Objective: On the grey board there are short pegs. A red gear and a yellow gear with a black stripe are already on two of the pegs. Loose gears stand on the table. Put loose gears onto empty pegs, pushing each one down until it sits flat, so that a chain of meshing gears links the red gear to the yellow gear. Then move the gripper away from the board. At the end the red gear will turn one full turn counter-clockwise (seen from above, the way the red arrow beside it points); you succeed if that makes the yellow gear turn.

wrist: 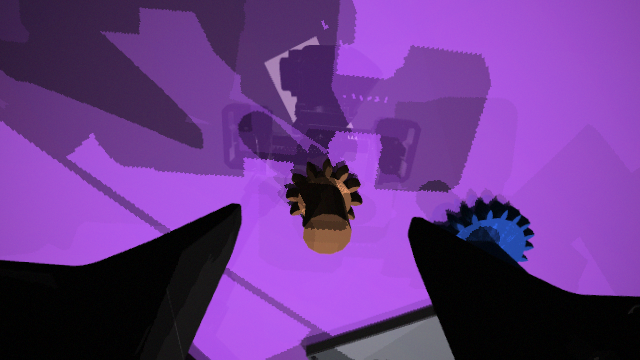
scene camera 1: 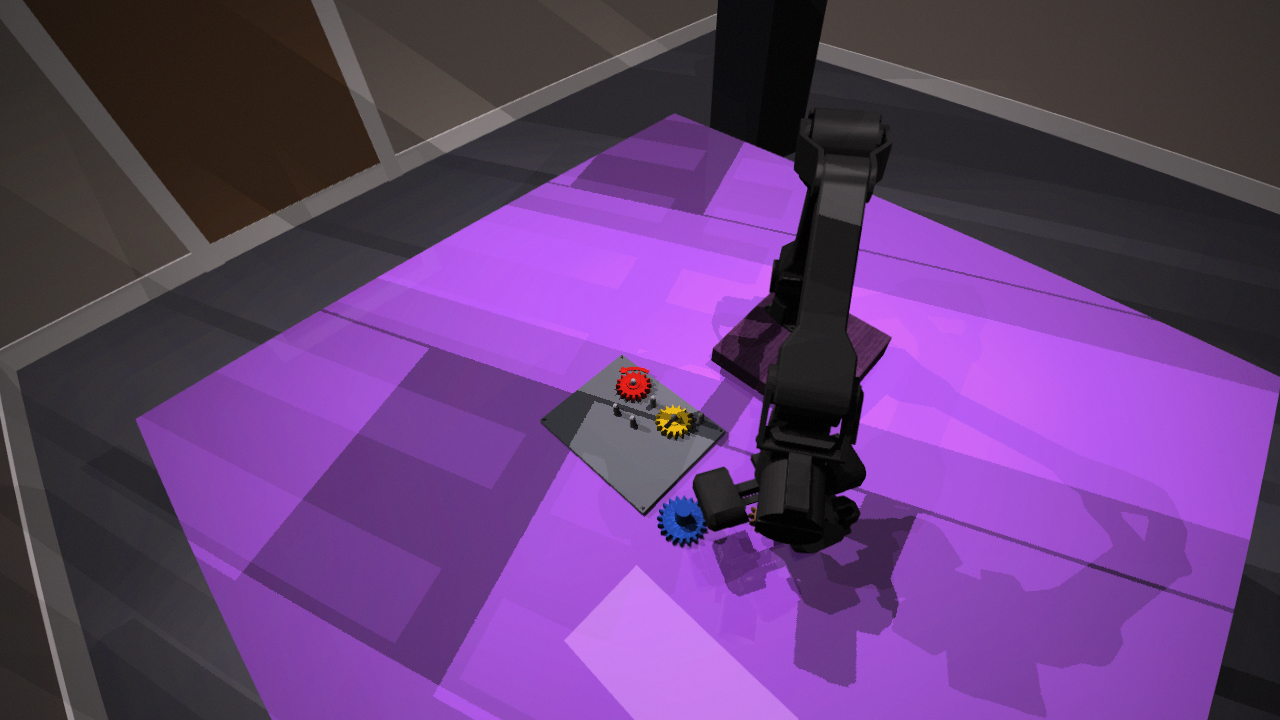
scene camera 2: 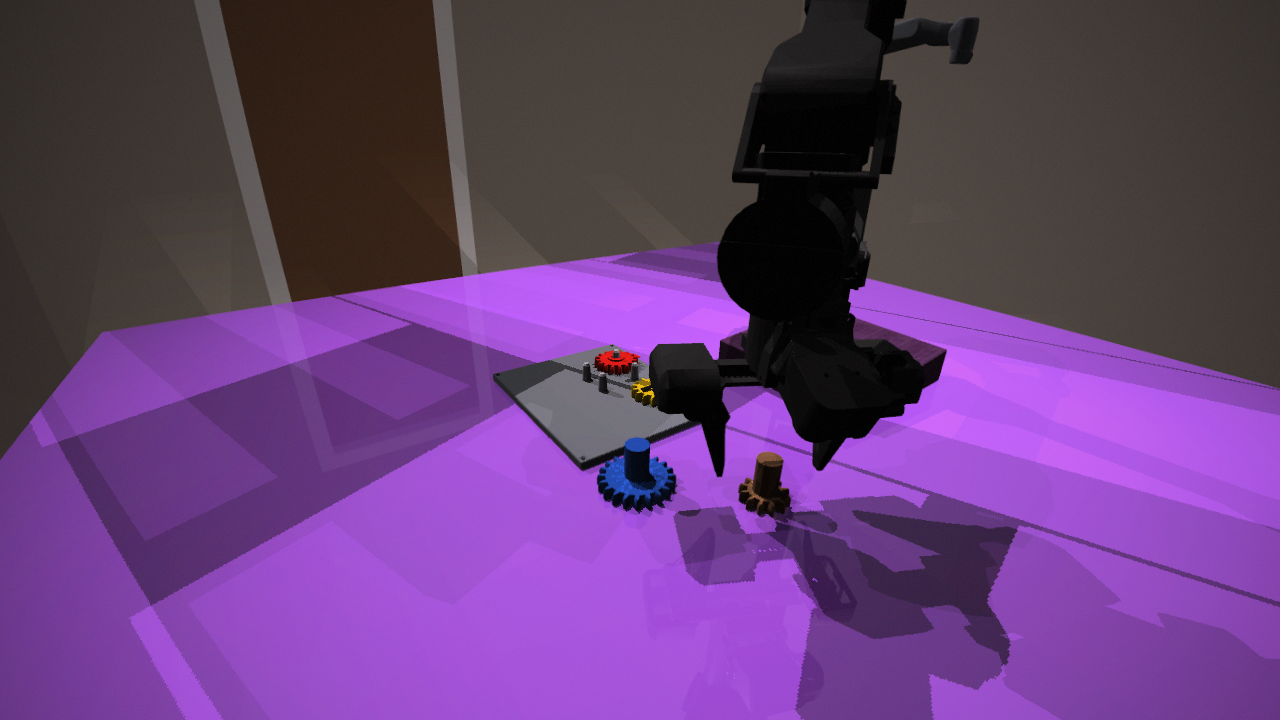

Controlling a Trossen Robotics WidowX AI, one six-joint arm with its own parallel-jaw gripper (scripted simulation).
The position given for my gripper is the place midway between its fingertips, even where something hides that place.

my gripper: wrist 327,219; scene camera 1 767,510; scene camera 2 768,471
blue gear: wrist 502,231; scene camera 1; scene camera 2
same spot on blue gear: (scene camera 2: 635,479) = (scene camera 1: 683,525)
same spot on red gear: (scene camera 1: 624,386) = (scene camera 2: 604,358)
